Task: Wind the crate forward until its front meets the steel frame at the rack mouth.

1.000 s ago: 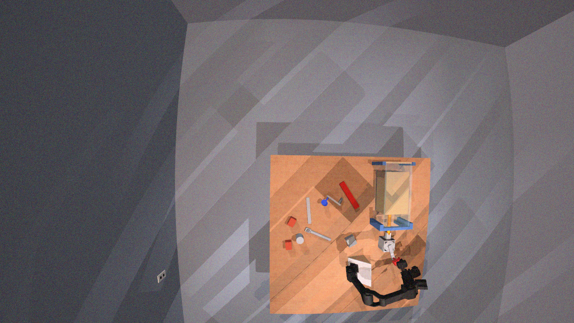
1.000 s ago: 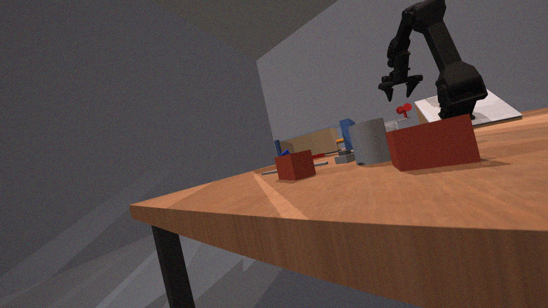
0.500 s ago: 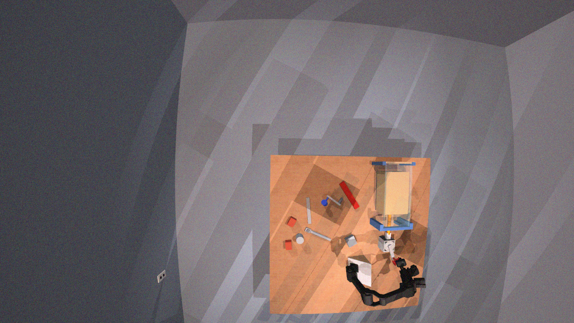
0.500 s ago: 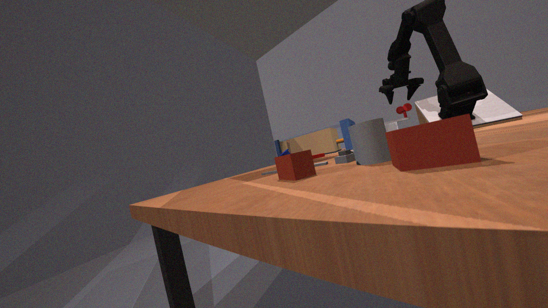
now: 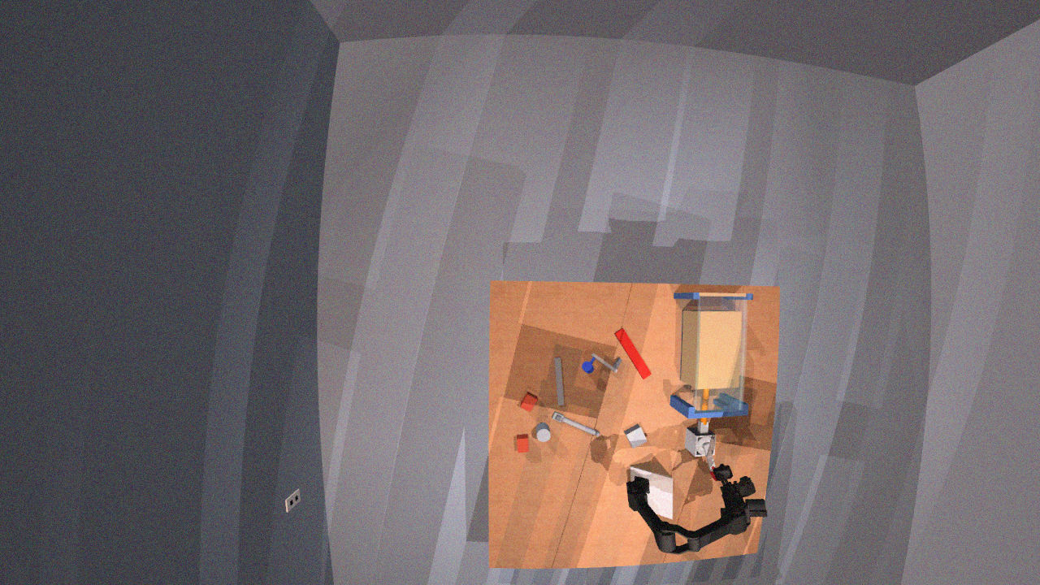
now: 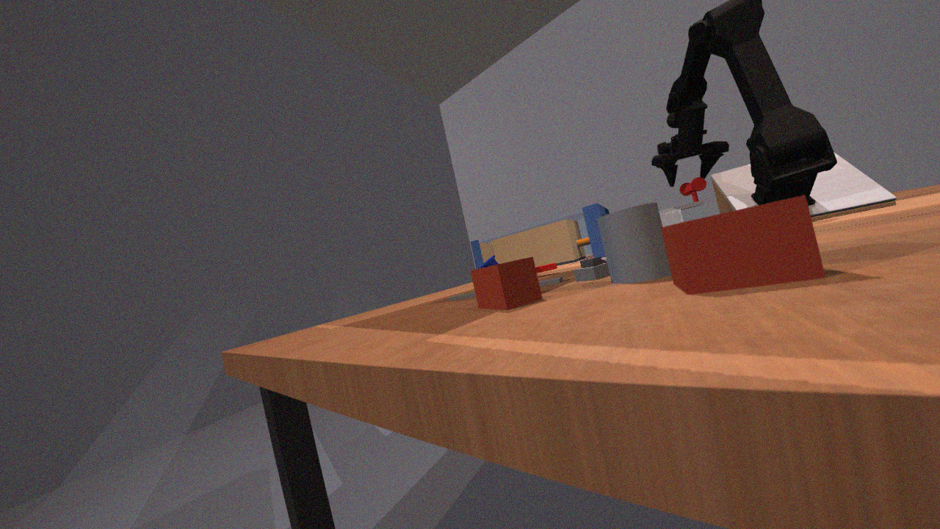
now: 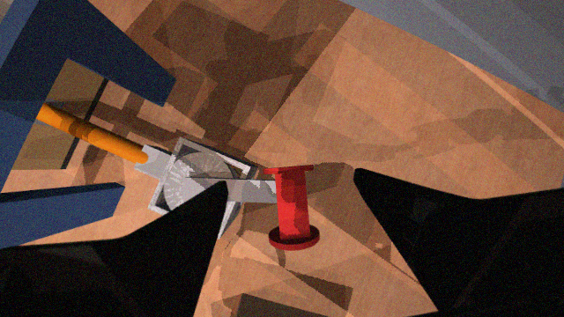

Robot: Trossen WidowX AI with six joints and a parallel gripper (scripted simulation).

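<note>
Now: gripper tip 1 cm past the red grip, 2 cm to the right of it and 3 cm above it. Also, from my gripper tip: grey winch (8 cm ahead, 3 cm to the left, 13 cm below); then blue steel frame (25 cm ahead, 2 cm to the left, 6 cm below); then red-knobbed crank (3 cm ahead, 3 cm to the left, 6 cm below).
</note>
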